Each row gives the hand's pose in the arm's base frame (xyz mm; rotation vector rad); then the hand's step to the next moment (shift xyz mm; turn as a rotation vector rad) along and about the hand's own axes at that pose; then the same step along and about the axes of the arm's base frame.
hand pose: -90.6 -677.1 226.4 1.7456 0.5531 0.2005
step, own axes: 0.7 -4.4 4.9 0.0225 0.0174 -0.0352
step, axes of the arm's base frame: 1.5 -3.3 -5.5 0.0093 0.0385 0.0219
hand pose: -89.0 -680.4 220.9 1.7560 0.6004 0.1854
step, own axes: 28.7 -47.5 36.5 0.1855 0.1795 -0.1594
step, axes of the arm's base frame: 26.1 -10.0 -60.3 0.1431 0.1992 0.1786
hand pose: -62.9 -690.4 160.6 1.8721 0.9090 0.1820
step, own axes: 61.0 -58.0 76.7 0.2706 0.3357 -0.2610
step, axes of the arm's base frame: 51.6 -2.9 -101.5 0.2321 0.2954 0.3360
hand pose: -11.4 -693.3 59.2 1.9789 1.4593 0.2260
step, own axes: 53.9 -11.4 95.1 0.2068 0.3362 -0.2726
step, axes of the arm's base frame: 58.0 12.1 -92.6 0.2036 0.2425 0.3603
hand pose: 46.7 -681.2 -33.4 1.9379 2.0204 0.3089
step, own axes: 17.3 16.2 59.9 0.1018 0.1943 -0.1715
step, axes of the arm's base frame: 37.1 14.1 -50.7 0.1129 0.1234 0.2226
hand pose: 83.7 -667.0 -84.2 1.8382 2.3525 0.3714
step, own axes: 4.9 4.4 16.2 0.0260 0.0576 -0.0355
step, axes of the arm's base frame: 7.0 7.5 -14.1 0.0384 0.0343 0.0511
